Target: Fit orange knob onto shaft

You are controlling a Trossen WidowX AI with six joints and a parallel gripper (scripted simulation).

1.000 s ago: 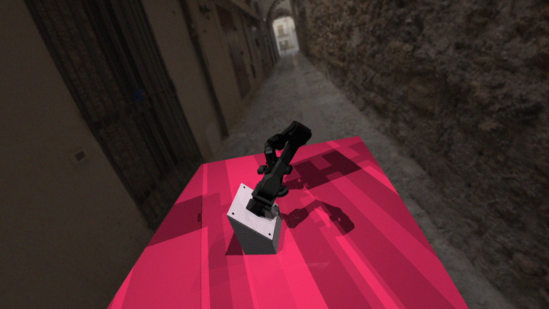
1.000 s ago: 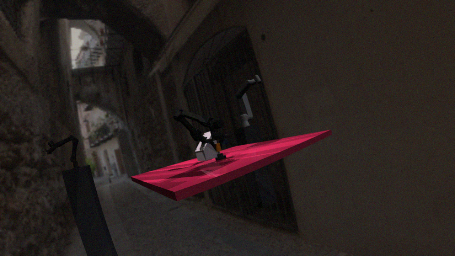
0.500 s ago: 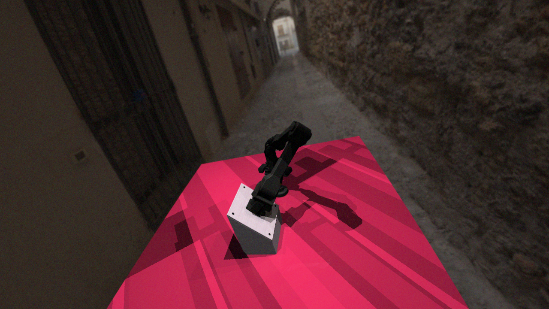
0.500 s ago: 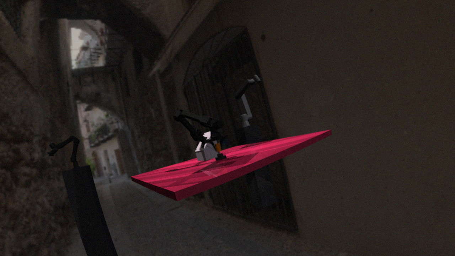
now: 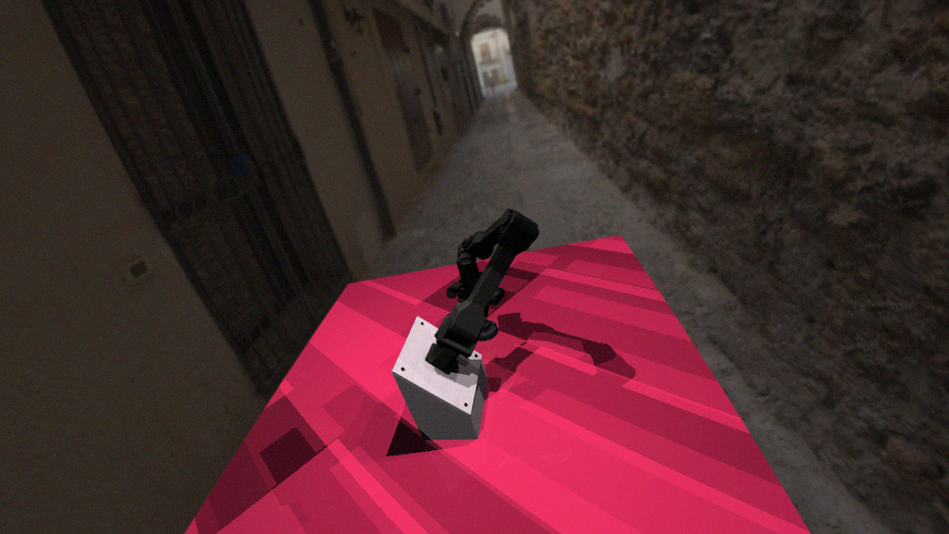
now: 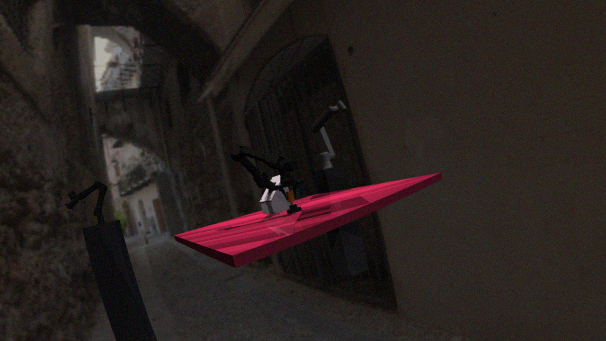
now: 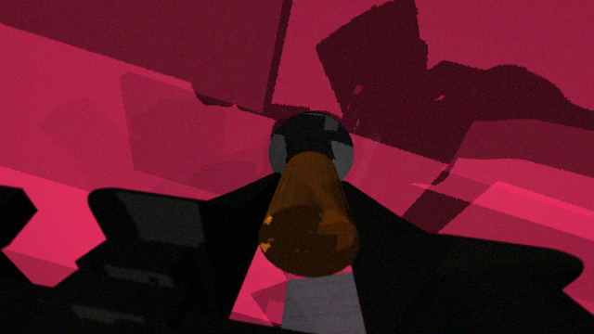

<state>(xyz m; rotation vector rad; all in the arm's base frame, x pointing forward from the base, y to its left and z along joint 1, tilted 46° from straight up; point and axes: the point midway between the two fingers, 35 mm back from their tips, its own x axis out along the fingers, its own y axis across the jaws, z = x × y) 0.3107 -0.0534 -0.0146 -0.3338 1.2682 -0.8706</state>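
My gripper tip is 30 mm below the orange knob. Also, from my gripper tip: dark round pedestal: 40 mm below.
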